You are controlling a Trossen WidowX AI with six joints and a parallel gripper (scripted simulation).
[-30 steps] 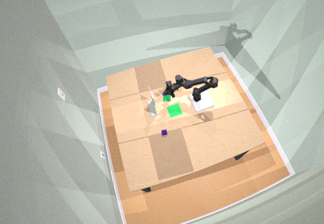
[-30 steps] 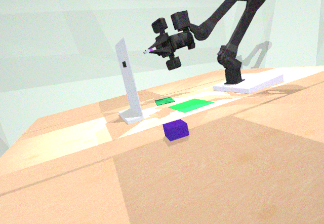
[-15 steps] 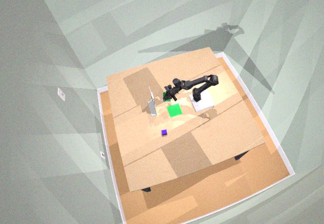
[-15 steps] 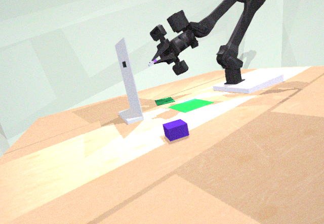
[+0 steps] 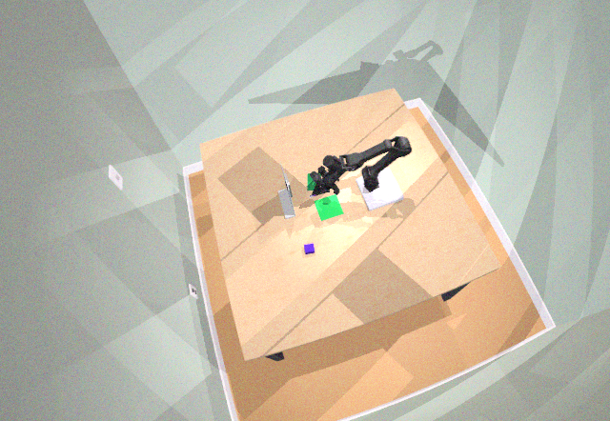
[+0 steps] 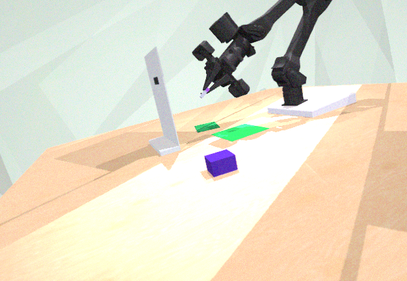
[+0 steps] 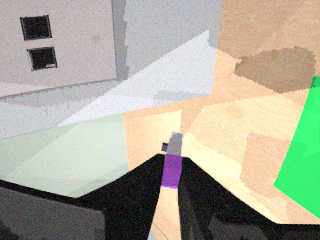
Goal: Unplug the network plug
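Right now my gripper tip is 130 mm above the green marked square, 60 mm past it and 30 mm to the right of it. Also, from my gripper tip: purple network plug: right at my gripper tip; grey upright panel: 100 mm ahead, 80 mm to the right, 10 mm below.
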